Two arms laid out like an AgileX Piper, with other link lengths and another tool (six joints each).
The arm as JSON. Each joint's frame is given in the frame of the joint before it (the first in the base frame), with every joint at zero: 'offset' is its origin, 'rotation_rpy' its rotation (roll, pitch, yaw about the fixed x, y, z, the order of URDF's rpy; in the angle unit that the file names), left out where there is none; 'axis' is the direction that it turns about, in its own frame. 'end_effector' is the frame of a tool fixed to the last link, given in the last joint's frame.
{
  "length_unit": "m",
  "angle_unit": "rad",
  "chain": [
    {
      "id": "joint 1",
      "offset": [
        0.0,
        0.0,
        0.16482
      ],
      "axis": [
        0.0,
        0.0,
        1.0
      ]
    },
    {
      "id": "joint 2",
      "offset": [
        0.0,
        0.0,
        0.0
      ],
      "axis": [
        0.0,
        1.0,
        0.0
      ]
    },
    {
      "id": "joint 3",
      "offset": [
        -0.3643,
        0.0,
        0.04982
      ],
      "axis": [
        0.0,
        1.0,
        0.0
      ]
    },
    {
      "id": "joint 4",
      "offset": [
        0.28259,
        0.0,
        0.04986
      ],
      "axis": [
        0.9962,
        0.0,
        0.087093
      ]
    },
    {
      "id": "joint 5",
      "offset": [
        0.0,
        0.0,
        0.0
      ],
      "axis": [
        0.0,
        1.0,
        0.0
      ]
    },
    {
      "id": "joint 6",
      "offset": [
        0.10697,
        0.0,
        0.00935
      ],
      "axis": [
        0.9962,
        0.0,
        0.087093
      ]
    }
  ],
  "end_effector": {
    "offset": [
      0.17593,
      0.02,
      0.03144
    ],
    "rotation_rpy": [
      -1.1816,
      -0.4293,
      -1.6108
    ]
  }
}
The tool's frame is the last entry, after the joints.
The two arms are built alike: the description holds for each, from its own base.
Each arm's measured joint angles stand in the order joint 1, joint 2, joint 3, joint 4, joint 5, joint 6.
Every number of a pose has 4 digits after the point.
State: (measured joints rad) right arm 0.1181 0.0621 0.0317 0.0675 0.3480 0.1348; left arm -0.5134 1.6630 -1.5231 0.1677 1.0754 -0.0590
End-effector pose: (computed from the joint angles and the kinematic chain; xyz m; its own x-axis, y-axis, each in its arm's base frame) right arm 0.1955 0.0464 0.1800 0.2149 -0.9541 0.2086 -0.0214 -0.2182 -0.9757; left arm 0.4708 -0.1950 0.2883 -0.0820 -0.9953 0.0514 -0.7244 0.0241 -0.6890
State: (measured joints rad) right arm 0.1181 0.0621 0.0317 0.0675 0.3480 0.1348; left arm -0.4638 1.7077 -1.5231 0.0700 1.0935 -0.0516
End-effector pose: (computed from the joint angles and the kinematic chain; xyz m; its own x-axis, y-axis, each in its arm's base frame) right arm 0.1955 0.0464 0.1800 0.2149 -0.9541 0.2086 -0.0214 -0.2182 -0.9757; left arm 0.4695 -0.1923 0.2586 -0.0219 -0.9937 0.1099 -0.7890 -0.0503 -0.6123
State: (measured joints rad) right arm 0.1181 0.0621 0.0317 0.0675 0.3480 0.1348; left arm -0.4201 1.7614 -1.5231 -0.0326 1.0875 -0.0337
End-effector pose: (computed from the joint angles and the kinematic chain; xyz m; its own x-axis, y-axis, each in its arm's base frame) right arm 0.1955 0.0464 0.1800 0.2149 -0.9541 0.2086 -0.0214 -0.2182 -0.9757; left arm 0.4724 -0.1973 0.2295 0.0292 -0.9842 0.1748 -0.8342 -0.1204 -0.5382
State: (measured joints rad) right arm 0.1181 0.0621 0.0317 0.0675 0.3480 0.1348; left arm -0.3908 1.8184 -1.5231 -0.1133 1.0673 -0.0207
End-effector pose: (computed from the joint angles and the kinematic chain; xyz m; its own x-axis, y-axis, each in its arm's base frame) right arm 0.1955 0.0464 0.1800 0.2149 -0.9541 0.2086 -0.0214 -0.2182 -0.9757; left arm 0.4783 -0.2049 0.2021 0.0739 -0.9715 0.2253 -0.8612 -0.1761 -0.4769
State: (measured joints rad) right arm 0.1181 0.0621 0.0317 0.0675 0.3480 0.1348; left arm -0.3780 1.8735 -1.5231 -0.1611 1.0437 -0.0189
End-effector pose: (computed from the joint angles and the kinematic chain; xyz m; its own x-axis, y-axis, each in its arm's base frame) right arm 0.1955 0.0464 0.1800 0.2149 -0.9541 0.2086 -0.0214 -0.2182 -0.9757; left arm 0.4841 -0.2119 0.1759 0.1094 -0.9620 0.2502 -0.8772 -0.2118 -0.4309
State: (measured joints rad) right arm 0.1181 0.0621 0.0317 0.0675 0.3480 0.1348; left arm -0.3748 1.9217 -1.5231 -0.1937 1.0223 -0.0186
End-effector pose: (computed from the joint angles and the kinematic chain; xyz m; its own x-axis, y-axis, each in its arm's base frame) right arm 0.1955 0.0464 0.1800 0.2149 -0.9541 0.2086 -0.0214 -0.2182 -0.9757; left arm 0.4878 -0.2192 0.1528 0.1338 -0.9555 0.2631 -0.8887 -0.2332 -0.3949
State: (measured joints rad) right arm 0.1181 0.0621 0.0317 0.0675 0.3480 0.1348; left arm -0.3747 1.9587 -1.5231 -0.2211 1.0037 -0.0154
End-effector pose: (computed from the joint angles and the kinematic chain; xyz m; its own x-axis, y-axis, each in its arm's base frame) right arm 0.1955 0.0464 0.1800 0.2149 -0.9541 0.2086 -0.0214 -0.2182 -0.9757; left arm 0.4900 -0.2262 0.1351 0.1498 -0.9499 0.2743 -0.8962 -0.2476 -0.3682
